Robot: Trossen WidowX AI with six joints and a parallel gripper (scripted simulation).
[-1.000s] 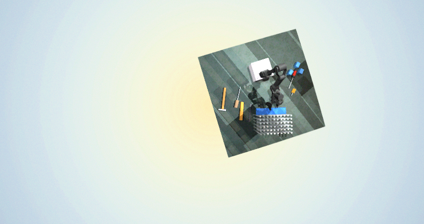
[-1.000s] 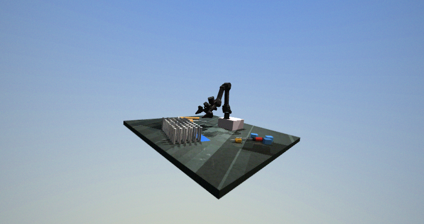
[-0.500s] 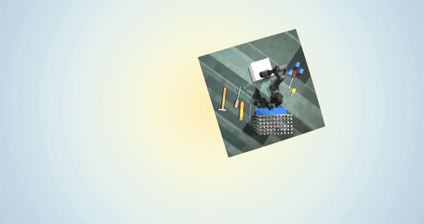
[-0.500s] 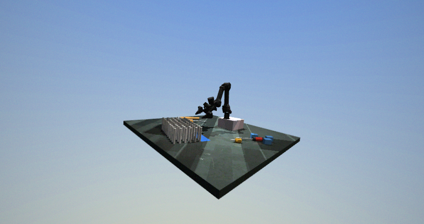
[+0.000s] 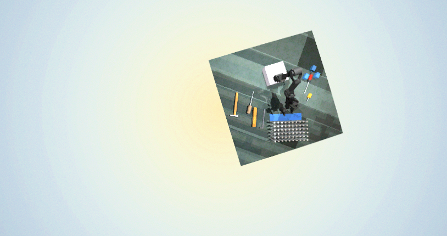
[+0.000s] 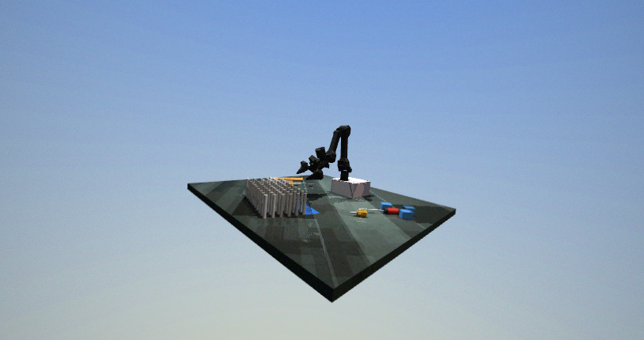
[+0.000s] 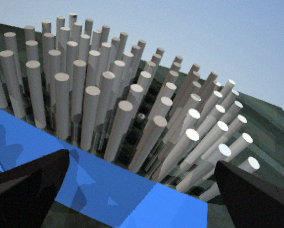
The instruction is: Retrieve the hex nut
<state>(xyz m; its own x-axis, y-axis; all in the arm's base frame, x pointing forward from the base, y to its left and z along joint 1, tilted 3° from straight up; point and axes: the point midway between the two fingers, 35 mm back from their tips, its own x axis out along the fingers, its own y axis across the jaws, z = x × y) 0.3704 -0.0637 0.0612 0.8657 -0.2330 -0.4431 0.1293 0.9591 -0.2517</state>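
Right now the orange bar is 110 mm behind my gripper tip, 300 mm to the right of it and 130 mm below it. From my gripper tip the other things lie so: blue taped strip 50 mm ahead, 40 mm to the left, 150 mm below; yellow screwdriver 50 mm behind, 390 mm to the left, 130 mm below; hex nut 180 mm ahead, 60 mm to the right, 140 mm below.
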